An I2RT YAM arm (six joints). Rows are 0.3 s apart.
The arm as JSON. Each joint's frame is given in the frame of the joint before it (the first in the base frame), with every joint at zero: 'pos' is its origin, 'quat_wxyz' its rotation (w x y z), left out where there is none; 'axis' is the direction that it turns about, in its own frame. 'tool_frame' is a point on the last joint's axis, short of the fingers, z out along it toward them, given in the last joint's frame.
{
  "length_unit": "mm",
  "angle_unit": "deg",
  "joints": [
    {
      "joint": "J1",
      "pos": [
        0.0,
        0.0,
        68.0
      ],
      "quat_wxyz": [
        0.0,
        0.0,
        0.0,
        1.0
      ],
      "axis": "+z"
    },
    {
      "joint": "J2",
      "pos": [
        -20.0,
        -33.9,
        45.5
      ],
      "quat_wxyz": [
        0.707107,
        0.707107,
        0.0,
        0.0
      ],
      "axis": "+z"
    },
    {
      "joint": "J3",
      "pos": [
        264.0,
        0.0,
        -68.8
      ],
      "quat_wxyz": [
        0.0,
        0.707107,
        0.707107,
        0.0
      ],
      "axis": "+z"
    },
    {
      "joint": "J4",
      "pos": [
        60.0,
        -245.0,
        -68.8
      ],
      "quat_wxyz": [
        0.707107,
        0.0,
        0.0,
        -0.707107
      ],
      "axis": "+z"
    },
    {
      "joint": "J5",
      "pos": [
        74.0,
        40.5,
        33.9
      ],
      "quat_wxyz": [
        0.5,
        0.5,
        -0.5,
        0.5
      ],
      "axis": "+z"
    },
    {
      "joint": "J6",
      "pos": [
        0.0,
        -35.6,
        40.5
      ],
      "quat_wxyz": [
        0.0,
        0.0,
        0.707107,
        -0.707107
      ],
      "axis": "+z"
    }
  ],
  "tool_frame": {
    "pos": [
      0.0,
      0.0,
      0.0
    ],
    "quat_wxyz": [
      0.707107,
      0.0,
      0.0,
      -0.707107
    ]
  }
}
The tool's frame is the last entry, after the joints.
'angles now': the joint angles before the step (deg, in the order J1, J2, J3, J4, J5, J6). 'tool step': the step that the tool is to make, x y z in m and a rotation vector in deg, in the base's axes. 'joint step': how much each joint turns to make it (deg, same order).
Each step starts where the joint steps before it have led.
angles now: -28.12, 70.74, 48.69, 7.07, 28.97, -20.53
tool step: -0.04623, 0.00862, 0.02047, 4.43, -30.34, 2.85
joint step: -4.70, -12.24, -8.70, 12.48, -9.75, 19.75
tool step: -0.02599, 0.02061, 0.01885, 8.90, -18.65, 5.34
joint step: 0.24, -9.05, -1.51, -2.14, -3.98, 18.67
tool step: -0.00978, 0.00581, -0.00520, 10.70, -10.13, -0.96
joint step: 0.37, -3.15, -1.49, -3.10, 2.78, 14.88
